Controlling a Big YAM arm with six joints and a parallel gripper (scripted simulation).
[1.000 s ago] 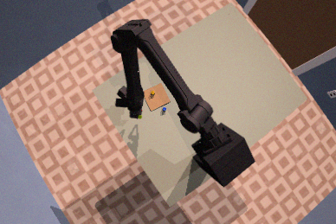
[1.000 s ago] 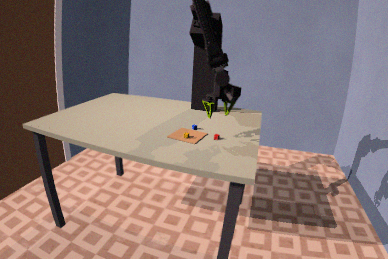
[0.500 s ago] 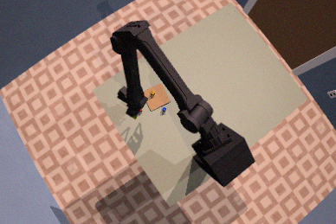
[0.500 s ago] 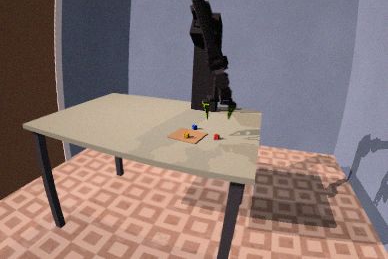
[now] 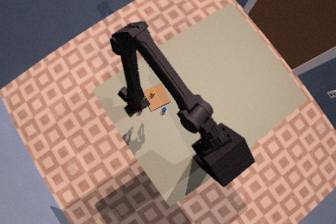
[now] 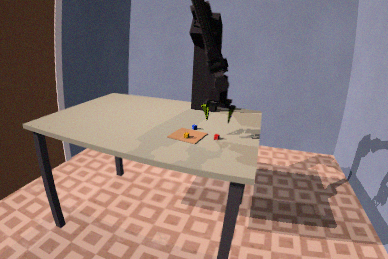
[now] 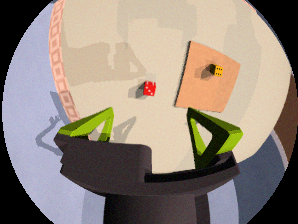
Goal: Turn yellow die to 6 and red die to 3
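The red die lies 80 mm below my hand. From my hand the other things lie so: yellow die 100 mm to the right, 90 mm ahead, 80 mm below; blue die 150 mm to the right, 80 mm below, 30 mm behind; orange mat 120 mm to the right, 90 mm below, 60 mm ahead.
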